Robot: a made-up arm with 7 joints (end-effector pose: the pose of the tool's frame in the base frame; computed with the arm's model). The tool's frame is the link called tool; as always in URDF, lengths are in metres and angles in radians.
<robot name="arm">
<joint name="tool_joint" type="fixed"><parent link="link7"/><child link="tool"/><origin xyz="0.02 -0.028 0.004" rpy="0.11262 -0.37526 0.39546"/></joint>
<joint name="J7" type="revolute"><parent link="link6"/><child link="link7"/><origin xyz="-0.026 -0.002 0.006" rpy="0 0 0"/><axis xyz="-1 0 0"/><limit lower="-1.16" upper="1.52"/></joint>
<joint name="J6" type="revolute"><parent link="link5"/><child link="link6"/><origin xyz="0.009 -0.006 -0.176" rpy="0 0 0"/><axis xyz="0 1 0"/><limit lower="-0.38" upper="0.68"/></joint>
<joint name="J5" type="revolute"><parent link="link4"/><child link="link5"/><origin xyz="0.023 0.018 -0.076" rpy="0 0 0"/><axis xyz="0 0 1"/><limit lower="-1.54" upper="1.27"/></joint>
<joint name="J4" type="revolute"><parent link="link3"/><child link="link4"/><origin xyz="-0.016 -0.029 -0.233" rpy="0 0 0"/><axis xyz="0 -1 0"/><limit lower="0.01" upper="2.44"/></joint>
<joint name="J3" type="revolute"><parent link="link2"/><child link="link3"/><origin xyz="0.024 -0.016 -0.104" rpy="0 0 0"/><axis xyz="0 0 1"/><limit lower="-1.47" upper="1.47"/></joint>
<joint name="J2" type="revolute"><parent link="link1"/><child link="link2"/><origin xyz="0.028 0.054 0.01" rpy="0 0 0"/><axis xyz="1 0 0"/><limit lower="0.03" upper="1.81"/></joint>
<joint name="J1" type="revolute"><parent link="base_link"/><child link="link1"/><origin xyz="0.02 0.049 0.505" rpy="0 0 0"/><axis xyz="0 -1 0"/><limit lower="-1.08" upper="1.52"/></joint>
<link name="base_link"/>
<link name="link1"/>
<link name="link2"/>
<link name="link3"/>
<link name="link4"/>
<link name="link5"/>
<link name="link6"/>
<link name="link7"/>
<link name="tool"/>
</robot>
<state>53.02 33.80 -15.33 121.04 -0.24 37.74 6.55</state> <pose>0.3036 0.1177 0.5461 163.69 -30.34 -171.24</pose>
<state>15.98 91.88 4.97 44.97 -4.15 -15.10 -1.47</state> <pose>0.2445 0.5994 0.5467 125.87 -16.75 -89.13</pose>
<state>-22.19 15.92 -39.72 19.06 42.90 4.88 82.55</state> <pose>-0.0759 0.1715 -0.0212 -58.13 27.43 29.84</pose>
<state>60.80 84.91 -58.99 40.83 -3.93 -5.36 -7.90</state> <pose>0.2533 0.5935 0.4836 111.74 -17.32 -75.96</pose>
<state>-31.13 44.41 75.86 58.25 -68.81 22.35 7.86</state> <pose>0.0168 0.5391 0.2534 101.72 -4.76 -14.64</pose>
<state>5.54 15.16 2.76 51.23 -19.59 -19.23 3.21</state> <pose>0.2981 0.1788 0.0620 123.93 -80.52 -121.54</pose>
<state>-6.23 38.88 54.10 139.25 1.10 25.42 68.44</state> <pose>0.1400 0.2299 0.4187 111.77 -54.67 -133.77</pose>
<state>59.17 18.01 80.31 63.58 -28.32 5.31 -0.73</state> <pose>0.3871 0.4075 0.4378 -98.62 -38.13 -167.69</pose>
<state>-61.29 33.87 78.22 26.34 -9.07 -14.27 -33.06</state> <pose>-0.2762 0.4906 0.2056 125.73 -23.11 -16.36</pose>
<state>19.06 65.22 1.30 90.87 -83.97 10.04 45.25</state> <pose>0.3172 0.3929 0.4383 87.23 22.60 -71.25</pose>
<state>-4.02 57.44 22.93 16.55 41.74 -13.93 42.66</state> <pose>0.1416 0.5538 0.2023 -75.43 -74.09 114.42</pose>
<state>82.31 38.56 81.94 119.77 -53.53 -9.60 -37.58</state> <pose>0.0707 0.3796 0.6143 -88.58 -23.07 -55.82</pose>
